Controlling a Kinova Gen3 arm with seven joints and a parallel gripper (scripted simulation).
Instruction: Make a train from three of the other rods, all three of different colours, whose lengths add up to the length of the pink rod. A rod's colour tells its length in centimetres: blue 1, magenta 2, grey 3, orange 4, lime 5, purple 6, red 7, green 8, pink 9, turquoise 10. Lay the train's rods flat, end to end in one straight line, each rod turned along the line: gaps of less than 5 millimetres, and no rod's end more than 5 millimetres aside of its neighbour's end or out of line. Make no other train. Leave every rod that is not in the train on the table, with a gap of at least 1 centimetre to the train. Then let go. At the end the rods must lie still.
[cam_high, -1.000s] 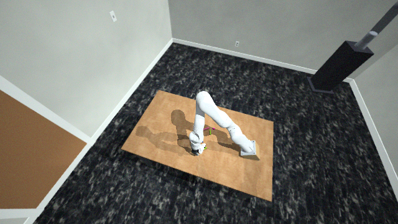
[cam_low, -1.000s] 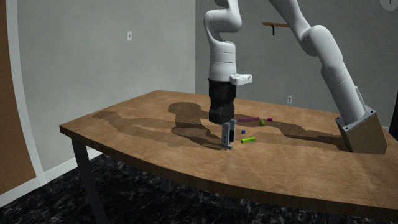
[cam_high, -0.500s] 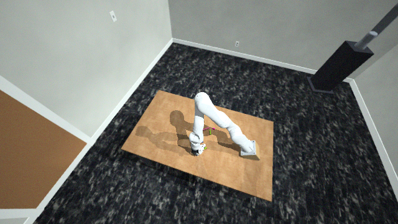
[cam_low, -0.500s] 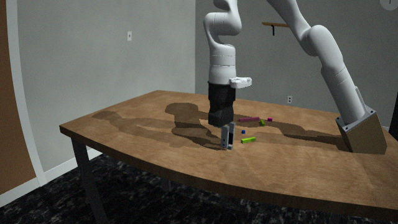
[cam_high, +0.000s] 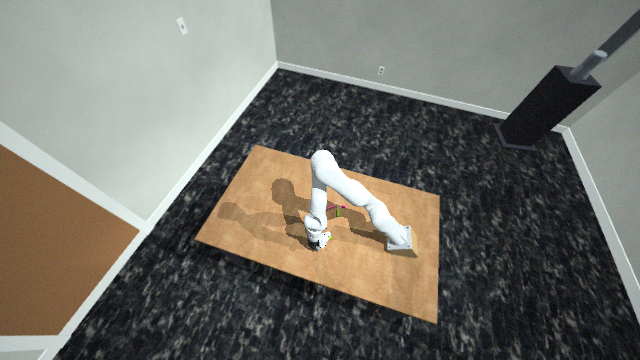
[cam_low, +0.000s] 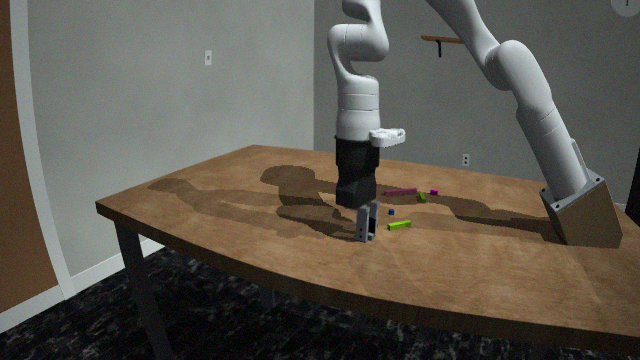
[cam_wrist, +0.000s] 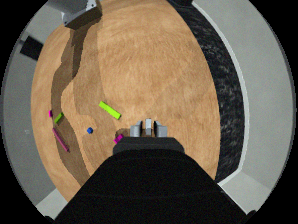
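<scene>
My gripper is now 1 cm above the grey rod. From my hand the other things lie so: blue rod (13 cm to the right, 3 cm behind, 1 cm below); then pink rod (27 cm to the right, 4 cm behind, 1 cm below).
</scene>
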